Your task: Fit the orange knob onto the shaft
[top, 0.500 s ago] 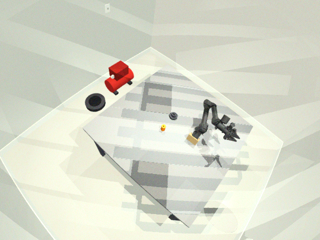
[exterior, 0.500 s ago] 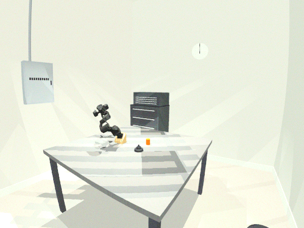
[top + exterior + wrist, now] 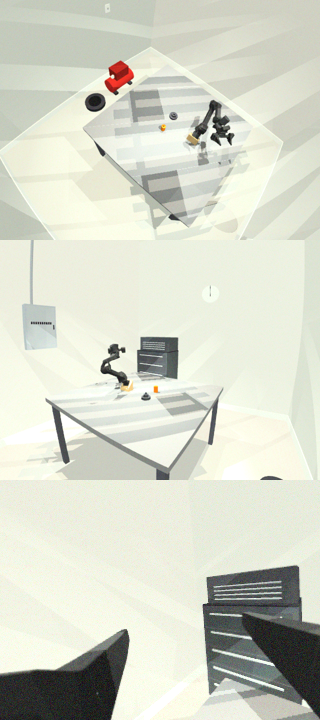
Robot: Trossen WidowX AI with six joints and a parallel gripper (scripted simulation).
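The orange knob is 52 cm ahead of my gripper tip, 6 cm to the right of it and 38 cm below it. Round my gripper tip: pedestal (51 cm ahead, 24 cm to the right, 38 cm below).
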